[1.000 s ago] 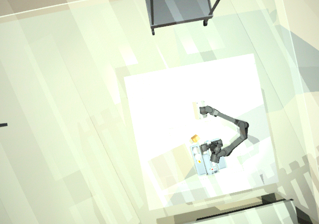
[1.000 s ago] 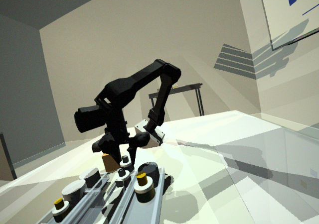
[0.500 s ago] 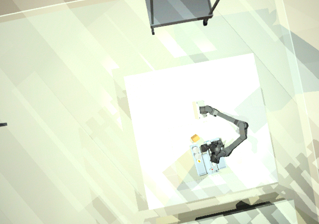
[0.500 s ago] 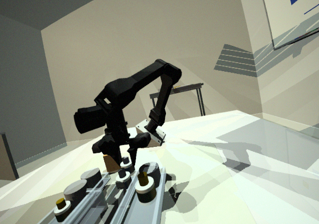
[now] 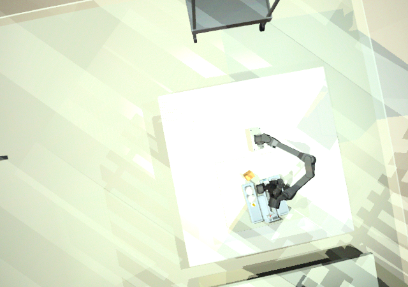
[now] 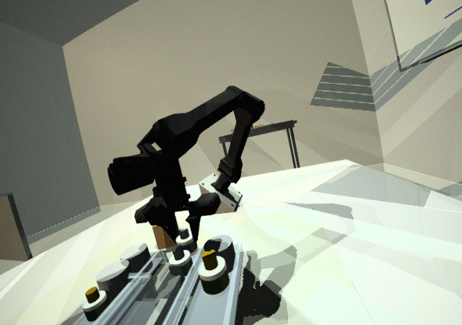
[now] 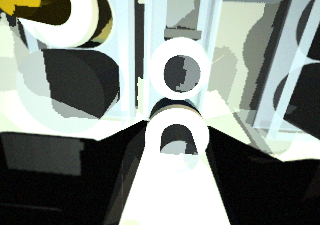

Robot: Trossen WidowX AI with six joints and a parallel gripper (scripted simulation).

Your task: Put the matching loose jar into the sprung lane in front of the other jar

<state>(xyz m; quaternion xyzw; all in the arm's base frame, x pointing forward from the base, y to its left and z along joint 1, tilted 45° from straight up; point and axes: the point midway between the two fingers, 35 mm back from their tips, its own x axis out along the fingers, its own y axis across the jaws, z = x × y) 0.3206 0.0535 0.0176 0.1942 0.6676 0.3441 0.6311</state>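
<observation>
Right now the orange box is 60 mm behind my gripper tip, 120 mm to the right of it and 10 mm below it. Round my gripper tip: red mark (230 mm ahead, 10 mm to the left, 20 mm above).
</observation>
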